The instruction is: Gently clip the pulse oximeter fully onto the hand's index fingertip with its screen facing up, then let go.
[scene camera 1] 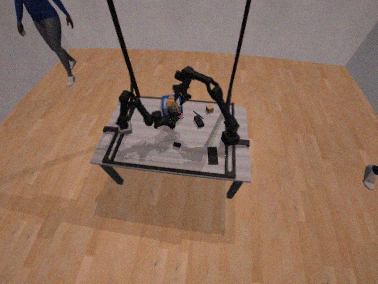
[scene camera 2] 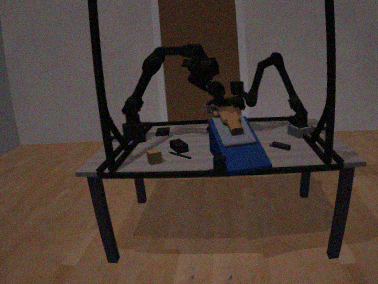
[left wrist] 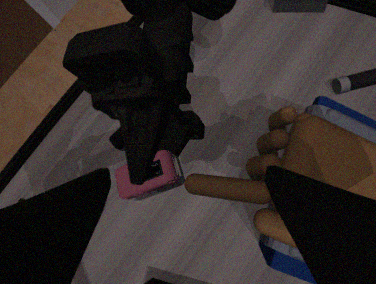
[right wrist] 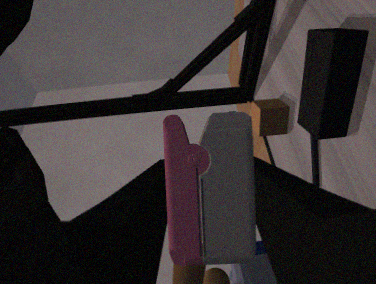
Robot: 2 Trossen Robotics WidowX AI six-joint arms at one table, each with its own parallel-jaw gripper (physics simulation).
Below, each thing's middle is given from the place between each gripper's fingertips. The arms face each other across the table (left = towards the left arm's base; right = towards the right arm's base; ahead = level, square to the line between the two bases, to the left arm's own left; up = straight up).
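The index fingertip [left wrist: 213,186] is 6 cm below my left hand. Counted from that same left hand, the tan cube [right wrist: 270,117] is 19 cm behind, 25 cm to the left and 22 cm below, while the blue stand [scene camera 2: 242,159] is 19 cm behind, 10 cm to the right and 20 cm below. As for the pulse oximeter [right wrist: 210,189], my left gripper is 5 cm short of it, 3 cm to the right of it and 7 cm above it.
My right hand is 1 cm below the index fingertip, 4 cm to the left of it and 5 cm past it. The tan cube is 14 cm below my right hand, 21 cm to the left of it and 24 cm behind it. I find the blue stand 13 cm below my right hand, 13 cm to the right of it and 24 cm behind it, and the pulse oximeter is 1 cm to the right of my right hand.
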